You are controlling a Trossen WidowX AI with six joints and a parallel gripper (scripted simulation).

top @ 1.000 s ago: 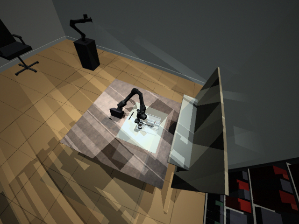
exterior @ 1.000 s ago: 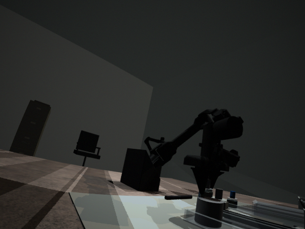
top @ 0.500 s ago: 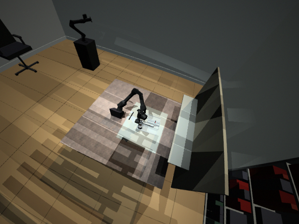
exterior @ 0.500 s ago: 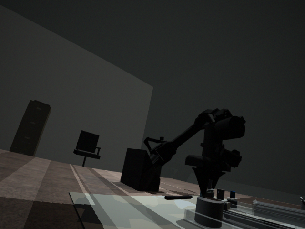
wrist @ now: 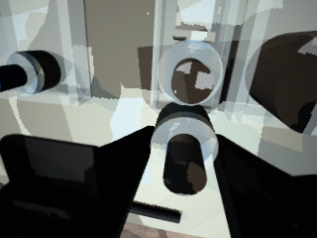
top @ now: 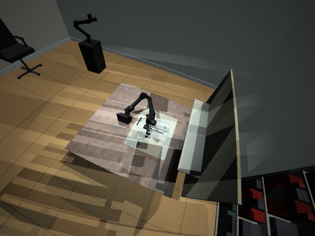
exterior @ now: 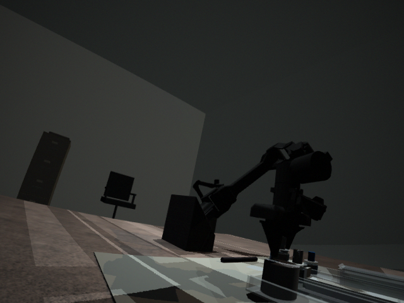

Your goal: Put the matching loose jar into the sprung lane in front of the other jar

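The pale mat is 9 cm ahead of my gripper tip, 5 cm below it and 1 cm to the right of it. Also, from my gripper tip: clear lane 18 cm ahead, 3 cm to the left, 3 cm below; thin dark rod 14 cm behind, 6 cm to the left, 4 cm below.
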